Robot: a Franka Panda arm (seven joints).
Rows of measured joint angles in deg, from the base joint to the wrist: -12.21 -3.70 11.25 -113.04 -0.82 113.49 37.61; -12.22 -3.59 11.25 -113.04 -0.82 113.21 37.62; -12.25 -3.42 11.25 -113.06 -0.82 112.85 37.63; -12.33 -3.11 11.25 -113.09 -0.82 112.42 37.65; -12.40 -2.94 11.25 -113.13 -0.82 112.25 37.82; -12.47 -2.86 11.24 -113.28 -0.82 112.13 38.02; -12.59 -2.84 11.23 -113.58 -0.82 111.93 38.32; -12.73 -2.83 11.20 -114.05 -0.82 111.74 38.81; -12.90 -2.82 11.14 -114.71 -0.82 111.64 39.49; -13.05 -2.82 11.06 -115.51 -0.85 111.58 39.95; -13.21 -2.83 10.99 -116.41 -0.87 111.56 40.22; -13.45 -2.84 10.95 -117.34 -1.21 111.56 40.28; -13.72 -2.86 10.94 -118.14 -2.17 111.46 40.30; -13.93 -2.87 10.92 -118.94 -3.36 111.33 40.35; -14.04 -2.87 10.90 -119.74 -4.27 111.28 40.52; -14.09 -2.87 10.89 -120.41 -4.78 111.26 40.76; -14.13 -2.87 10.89 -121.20 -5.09 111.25 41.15
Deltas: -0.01 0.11 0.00 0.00 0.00 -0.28 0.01; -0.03 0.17 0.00 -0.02 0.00 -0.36 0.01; -0.08 0.31 0.00 -0.03 0.00 -0.43 0.02; -0.07 0.17 0.00 -0.04 0.00 -0.17 0.17; -0.07 0.08 -0.01 -0.15 0.00 -0.12 0.20; -0.12 0.02 -0.01 -0.30 0.00 -0.20 0.30; -0.14 0.01 -0.03 -0.47 0.00 -0.19 0.49; -0.17 0.01 -0.06 -0.66 0.00 -0.10 0.68; -0.15 0.00 -0.08 -0.80 -0.03 -0.06 0.46; -0.16 -0.01 -0.07 -0.90 -0.02 -0.02 0.27; -0.24 -0.01 -0.04 -0.93 -0.34 0.00 0.06; -0.27 -0.02 -0.01 -0.80 -0.96 -0.10 0.02; -0.21 -0.01 -0.02 -0.80 -1.19 -0.13 0.05; -0.11 0.00 -0.02 -0.80 -0.91 -0.05 0.17; -0.05 0.00 -0.01 -0.67 -0.51 -0.02 0.24; -0.04 0.00 0.00 -0.79 -0.31 -0.01 0.39
